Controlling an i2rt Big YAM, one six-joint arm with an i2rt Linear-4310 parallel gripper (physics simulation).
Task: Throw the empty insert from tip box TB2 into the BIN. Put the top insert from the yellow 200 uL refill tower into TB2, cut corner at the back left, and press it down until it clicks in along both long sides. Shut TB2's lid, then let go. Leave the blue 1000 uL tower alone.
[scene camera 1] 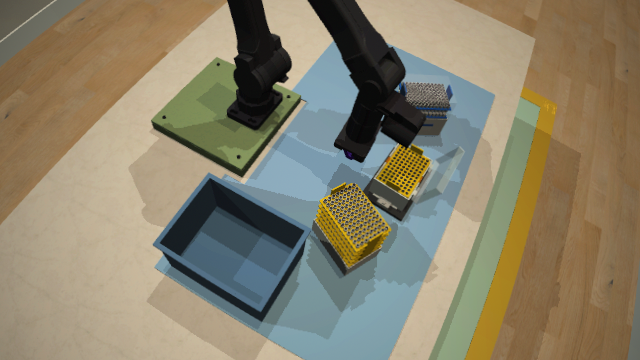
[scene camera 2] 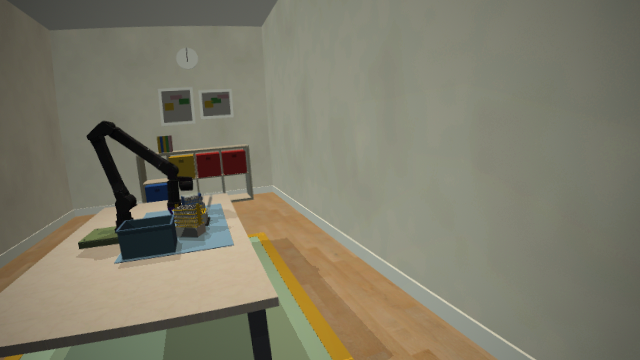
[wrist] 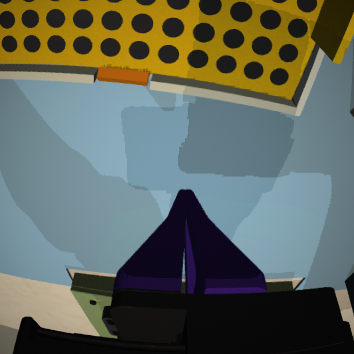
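Observation:
My gripper (scene camera 1: pixel 349 155) (scene camera 2: pixel 170 209) (wrist: pixel 184 197) is shut and empty, its purple fingertips together, low over the mat between the arm's base and TB2. TB2 (scene camera 1: pixel 390 195) stands beyond the tips. The empty yellow insert (scene camera 1: pixel 404 170) (wrist: pixel 173 27) lies in it, its holes bare; an orange catch (wrist: pixel 123 76) shows at its near long side. TB2's clear lid (scene camera 1: pixel 451 171) stands open on the far side. The yellow refill tower (scene camera 1: pixel 354 215) (scene camera 2: pixel 188 217) holds stacked inserts full of tips. The dark blue bin (scene camera 1: pixel 260 202) (scene camera 2: pixel 147 242) shows no insert inside.
The blue tower (scene camera 1: pixel 426 97) stands beyond TB2, behind the wrist in scene camera 1. The yellow tower stands between TB2 and the bin. The arm's base is on a green plate (scene camera 1: pixel 200 115) (scene camera 2: pixel 97 237). A blue mat (scene camera 1: pixel 400 310) lies under the boxes.

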